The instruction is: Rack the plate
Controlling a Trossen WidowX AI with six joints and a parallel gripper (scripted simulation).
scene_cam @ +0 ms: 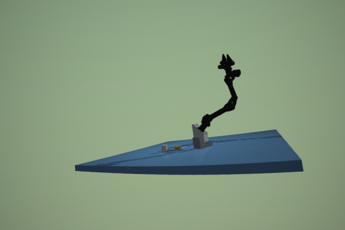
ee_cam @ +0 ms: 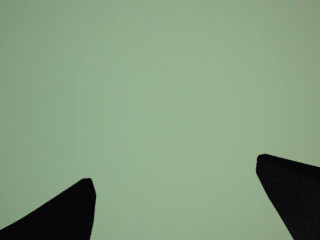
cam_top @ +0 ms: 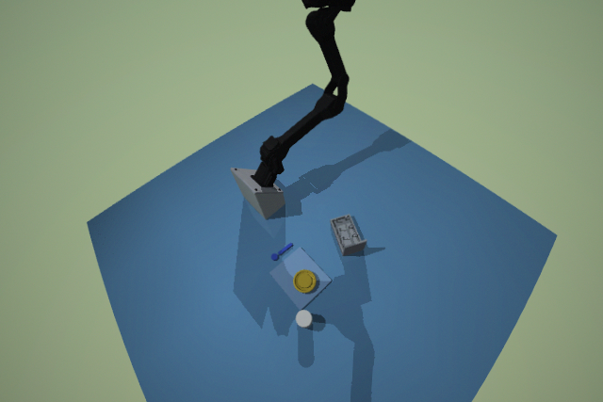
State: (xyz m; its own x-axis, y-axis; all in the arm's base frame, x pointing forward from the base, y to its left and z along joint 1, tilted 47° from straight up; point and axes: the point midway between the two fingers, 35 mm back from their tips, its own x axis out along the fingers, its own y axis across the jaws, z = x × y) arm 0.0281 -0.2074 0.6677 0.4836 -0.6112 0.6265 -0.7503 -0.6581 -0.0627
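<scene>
The yellow plate lies 28 cm ahead of my gripper tip, 46 cm to the right of it and 74 cm below it. Round my gripper tip: pale blue mat: 25 cm ahead, 46 cm to the right, 75 cm below; grey dish rack: 26 cm ahead, 25 cm to the right, 73 cm below; blue spoon: 15 cm ahead, 46 cm to the right, 75 cm below.
</scene>
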